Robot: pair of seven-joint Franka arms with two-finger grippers.
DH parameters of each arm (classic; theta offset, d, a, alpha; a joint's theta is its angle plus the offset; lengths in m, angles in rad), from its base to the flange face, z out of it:
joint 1: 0 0.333 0 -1.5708
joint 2: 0 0 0 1.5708
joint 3: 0 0.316 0.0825 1.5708
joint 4: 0 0 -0.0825 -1.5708
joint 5: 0 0.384 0 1.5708
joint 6: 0 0 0.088 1.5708
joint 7: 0 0.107 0 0
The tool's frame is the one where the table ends.
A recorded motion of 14 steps. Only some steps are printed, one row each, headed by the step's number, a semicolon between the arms.
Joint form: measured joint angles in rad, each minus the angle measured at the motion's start. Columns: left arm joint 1, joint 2, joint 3, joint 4, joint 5, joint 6, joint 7; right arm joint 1, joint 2, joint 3, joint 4, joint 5, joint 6, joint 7.
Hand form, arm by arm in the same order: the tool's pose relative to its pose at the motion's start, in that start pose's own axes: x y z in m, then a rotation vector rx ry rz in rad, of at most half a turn. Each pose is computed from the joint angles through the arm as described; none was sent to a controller.
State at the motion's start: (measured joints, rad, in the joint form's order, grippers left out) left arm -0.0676 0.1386 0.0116 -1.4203 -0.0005 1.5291 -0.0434; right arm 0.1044 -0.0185 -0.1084 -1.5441 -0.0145 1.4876 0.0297
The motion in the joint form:
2: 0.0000 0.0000 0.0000 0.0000 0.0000 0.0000 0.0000; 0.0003 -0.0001 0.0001 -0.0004 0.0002 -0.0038 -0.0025
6: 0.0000 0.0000 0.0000 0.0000 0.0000 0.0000 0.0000; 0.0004 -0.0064 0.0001 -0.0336 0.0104 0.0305 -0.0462
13: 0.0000 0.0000 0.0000 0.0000 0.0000 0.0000 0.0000; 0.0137 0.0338 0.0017 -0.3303 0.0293 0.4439 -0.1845
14: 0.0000 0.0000 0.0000 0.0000 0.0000 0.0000 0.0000; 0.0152 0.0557 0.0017 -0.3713 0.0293 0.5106 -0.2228
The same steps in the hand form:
2: 0.0000 0.0000 0.0000 0.0000 0.0000 0.0000; -0.0004 -0.0002 0.0005 0.0001 -0.0041 -0.0029
6: 0.0000 0.0000 0.0000 0.0000 0.0000 0.0000; 0.0012 -0.0014 0.0096 0.0111 0.0032 -0.0477
13: 0.0000 0.0000 0.0000 0.0000 0.0000 0.0000; 0.0345 -0.0151 0.1361 0.0199 0.0815 -0.1958
14: 0.0000 0.0000 0.0000 0.0000 0.0000 0.0000; 0.0392 -0.0167 0.1619 0.0154 0.0856 -0.2347

